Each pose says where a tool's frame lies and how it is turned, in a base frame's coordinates. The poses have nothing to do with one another.
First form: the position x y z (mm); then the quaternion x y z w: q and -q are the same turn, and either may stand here.
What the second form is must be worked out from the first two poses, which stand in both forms.
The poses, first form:
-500, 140, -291, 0.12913, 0.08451, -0.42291, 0.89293
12, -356, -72, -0.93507, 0.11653, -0.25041, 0.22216
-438, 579, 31, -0.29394, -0.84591, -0.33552, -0.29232
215, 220, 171, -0.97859, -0.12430, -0.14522, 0.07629
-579, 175, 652, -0.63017, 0.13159, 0.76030, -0.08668
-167, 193, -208, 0.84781, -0.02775, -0.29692, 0.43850
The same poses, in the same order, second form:
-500, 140, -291, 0.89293, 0.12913, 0.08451, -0.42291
12, -356, -72, 0.22216, -0.93507, 0.11653, -0.25041
-438, 579, 31, 0.29232, 0.29394, 0.84591, 0.33552
215, 220, 171, 0.07629, -0.97859, -0.12430, -0.14522
-579, 175, 652, 0.08668, 0.63017, -0.13159, -0.76030
-167, 193, -208, 0.43850, 0.84781, -0.02775, -0.29692

